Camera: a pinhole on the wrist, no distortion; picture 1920 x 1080 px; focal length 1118.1 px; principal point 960.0 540.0 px. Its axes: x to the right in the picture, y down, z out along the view. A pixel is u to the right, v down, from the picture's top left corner.
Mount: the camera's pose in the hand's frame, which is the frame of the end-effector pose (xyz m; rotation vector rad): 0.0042 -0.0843 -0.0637 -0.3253 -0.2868 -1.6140
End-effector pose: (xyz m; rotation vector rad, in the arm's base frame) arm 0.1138 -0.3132 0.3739 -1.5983 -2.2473 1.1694
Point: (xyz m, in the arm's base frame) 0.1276 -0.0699 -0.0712
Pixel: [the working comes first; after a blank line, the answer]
In the camera's frame: -0.3176 0.3013 0.3913

outside the picture
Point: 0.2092 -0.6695 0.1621
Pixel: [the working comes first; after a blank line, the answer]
In the camera's frame: -0.0848 -0.3040 0.3970

outside the picture
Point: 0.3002 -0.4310 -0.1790
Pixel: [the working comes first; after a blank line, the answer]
In the camera's frame: -0.3748 -0.0582 0.5894

249.1 429.6
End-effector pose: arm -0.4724 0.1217 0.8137 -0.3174 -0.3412 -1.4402
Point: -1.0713 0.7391 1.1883
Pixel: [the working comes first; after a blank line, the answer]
In the camera's frame: 0.6996 -0.4435 0.4448

outside the picture
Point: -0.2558 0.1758 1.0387
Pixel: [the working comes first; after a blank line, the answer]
In the camera's frame: -0.1775 0.0372 0.3783

435.4 649.8
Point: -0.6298 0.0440 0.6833
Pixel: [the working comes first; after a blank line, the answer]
In the camera's frame: 0.0430 0.0031 -0.1052

behind the camera
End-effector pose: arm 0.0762 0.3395 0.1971 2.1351 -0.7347 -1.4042
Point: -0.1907 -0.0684 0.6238
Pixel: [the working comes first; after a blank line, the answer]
In the camera's frame: -0.5748 -0.1583 0.4458

outside the picture
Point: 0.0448 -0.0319 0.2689
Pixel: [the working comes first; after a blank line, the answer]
In the camera's frame: -0.3523 0.1541 0.2570

outside the picture
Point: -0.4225 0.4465 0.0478
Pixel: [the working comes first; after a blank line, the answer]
In the camera's frame: 0.2283 -0.1453 0.5205

1450.3 227.8
